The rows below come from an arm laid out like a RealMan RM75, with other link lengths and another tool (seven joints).
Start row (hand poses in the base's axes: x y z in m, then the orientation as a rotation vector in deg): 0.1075, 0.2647, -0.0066, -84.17, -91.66, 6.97
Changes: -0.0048, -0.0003, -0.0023, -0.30, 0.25, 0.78; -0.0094, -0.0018, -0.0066, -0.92, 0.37, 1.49; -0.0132, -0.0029, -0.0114, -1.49, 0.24, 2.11; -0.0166, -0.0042, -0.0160, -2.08, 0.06, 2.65; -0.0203, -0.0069, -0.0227, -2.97, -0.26, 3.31; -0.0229, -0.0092, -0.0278, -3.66, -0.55, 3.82; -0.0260, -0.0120, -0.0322, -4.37, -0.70, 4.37; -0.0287, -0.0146, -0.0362, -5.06, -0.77, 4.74; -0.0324, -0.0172, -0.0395, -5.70, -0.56, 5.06; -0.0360, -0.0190, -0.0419, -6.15, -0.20, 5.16; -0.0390, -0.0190, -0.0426, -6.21, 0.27, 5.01; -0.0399, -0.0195, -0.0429, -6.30, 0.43, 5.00; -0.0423, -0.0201, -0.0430, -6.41, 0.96, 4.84; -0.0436, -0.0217, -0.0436, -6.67, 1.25, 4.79; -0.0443, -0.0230, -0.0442, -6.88, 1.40, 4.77; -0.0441, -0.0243, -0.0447, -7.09, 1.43, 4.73; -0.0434, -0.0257, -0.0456, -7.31, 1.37, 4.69; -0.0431, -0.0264, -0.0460, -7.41, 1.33, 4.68
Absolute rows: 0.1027, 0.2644, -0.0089, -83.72, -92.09, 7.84; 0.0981, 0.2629, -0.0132, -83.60, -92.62, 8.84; 0.0943, 0.2618, -0.0180, -83.57, -93.27, 9.57; 0.0909, 0.2605, -0.0226, -83.64, -93.90, 10.24; 0.0872, 0.2578, -0.0293, -83.87, -94.78, 11.13; 0.0846, 0.2555, -0.0344, -84.06, -95.50, 11.79; 0.0815, 0.2527, -0.0388, -84.19, -96.13, 12.60; 0.0788, 0.2501, -0.0428, -84.43, -96.56, 13.34; 0.0751, 0.2475, -0.0461, -84.59, -96.71, 14.21; 0.0715, 0.2457, -0.0485, -84.74, -96.54, 14.91; 0.0685, 0.2457, -0.0492, -84.78, -96.05, 15.20; 0.0676, 0.2452, -0.0495, -84.81, -95.92, 15.39; 0.0652, 0.2446, -0.0496, -84.87, -95.38, 15.76; 0.0639, 0.2430, -0.0502, -85.02, -95.13, 16.15; 0.0632, 0.2417, -0.0508, -85.15, -95.02, 16.43; 0.0634, 0.2404, -0.0513, -85.33, -94.99, 16.60; 0.0641, 0.2390, -0.0522, -85.55, -95.04, 16.72; 0.0644, 0.2383, -0.0526, -85.64, -95.08, 16.77
